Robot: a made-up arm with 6 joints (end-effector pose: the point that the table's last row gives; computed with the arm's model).
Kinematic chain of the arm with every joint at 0, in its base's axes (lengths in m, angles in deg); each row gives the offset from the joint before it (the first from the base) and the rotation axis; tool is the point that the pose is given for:
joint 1: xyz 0 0 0.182 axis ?
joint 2: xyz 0 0.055 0 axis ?
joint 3: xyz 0 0 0.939 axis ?
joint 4: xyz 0 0 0.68 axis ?
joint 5: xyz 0 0 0 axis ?
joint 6: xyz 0 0 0.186 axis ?
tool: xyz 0 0 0
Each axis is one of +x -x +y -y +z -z.
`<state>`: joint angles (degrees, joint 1 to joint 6).
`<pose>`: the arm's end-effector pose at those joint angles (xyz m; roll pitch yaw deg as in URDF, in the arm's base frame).
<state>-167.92 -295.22 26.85 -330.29 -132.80 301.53</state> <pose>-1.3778 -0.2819 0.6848 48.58 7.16 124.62</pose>
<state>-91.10 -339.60 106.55 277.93 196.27 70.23</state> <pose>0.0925 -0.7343 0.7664 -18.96 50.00 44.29</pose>
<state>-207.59 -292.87 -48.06 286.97 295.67 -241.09</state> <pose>-1.0458 0.3035 1.2818 -48.43 41.71 -169.96</pose>
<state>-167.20 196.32 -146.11 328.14 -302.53 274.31</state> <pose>-0.4164 -0.0661 -0.3223 -102.65 -19.73 80.08</pose>
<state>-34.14 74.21 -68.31 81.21 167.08 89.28</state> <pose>0.8494 -0.4599 0.9329 167.91 -5.68 137.73</pose>
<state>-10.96 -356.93 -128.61 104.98 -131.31 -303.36</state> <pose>-0.4316 0.0021 0.8251 -18.72 55.11 -93.09</pose>
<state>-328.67 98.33 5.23 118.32 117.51 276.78</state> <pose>1.1985 0.9640 -0.0172 10.51 58.25 157.81</pose>
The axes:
joint 1: +z
joint 2: +y
joint 3: +y
joint 4: +z
joint 5: +y
joint 6: +z

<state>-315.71 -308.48 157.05 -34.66 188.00 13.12</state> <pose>0.3211 0.4107 0.3207 25.06 25.89 99.10</pose>
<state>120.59 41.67 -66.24 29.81 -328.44 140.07</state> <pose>-0.2684 0.2508 1.6811 15.47 0.20 -72.83</pose>
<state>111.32 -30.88 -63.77 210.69 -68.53 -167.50</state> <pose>0.3172 -1.2069 1.0756 -37.10 -15.65 133.82</pose>
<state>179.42 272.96 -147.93 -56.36 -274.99 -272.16</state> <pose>0.4276 0.0949 -0.2532 -131.98 41.39 -47.82</pose>
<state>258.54 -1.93 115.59 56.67 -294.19 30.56</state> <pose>0.0689 -0.6503 0.7316 137.18 -31.79 36.05</pose>
